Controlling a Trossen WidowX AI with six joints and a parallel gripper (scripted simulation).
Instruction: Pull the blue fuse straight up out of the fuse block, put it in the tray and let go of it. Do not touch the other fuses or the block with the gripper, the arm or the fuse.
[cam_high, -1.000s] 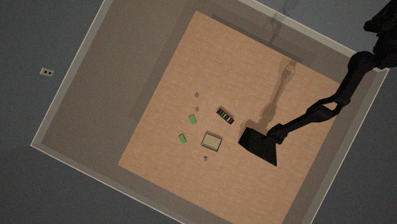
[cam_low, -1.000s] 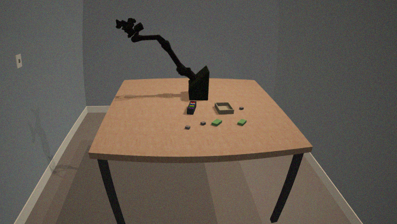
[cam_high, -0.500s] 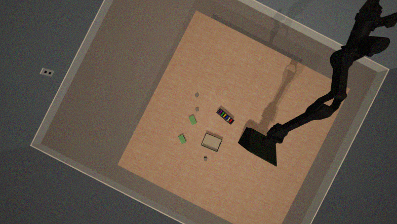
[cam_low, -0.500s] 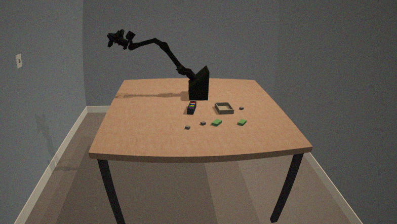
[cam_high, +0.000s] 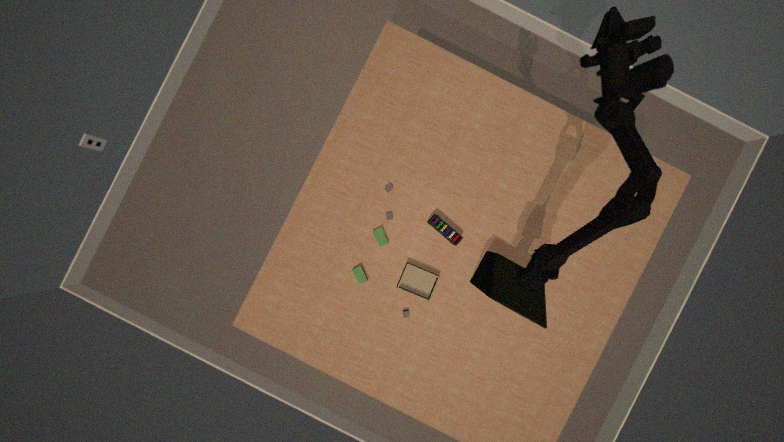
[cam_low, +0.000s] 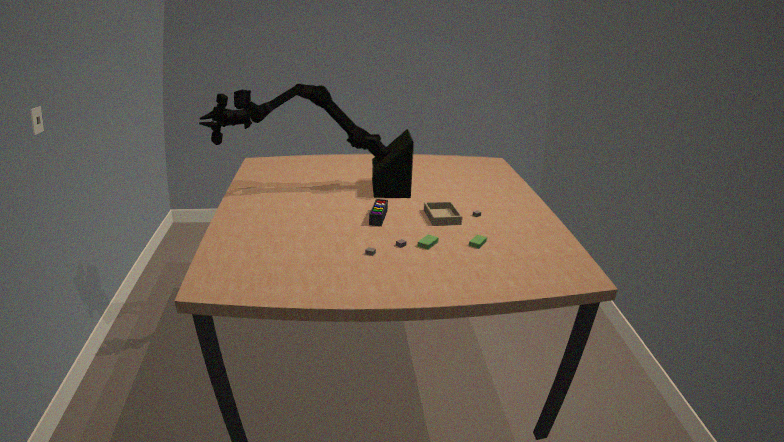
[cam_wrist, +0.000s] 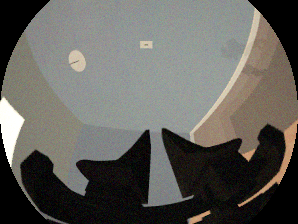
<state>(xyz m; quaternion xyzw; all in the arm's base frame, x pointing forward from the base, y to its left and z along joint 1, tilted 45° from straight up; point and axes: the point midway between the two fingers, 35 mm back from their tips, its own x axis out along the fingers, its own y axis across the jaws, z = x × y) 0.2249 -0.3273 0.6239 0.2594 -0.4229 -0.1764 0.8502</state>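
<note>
Now: gripper tip 5 cm short of the blue fuse, 66 cm to the right of it and 33 cm above it. The rest, counted from my gripper tip: tray 6 cm ahead, 88 cm to the left, 36 cm below.
</note>
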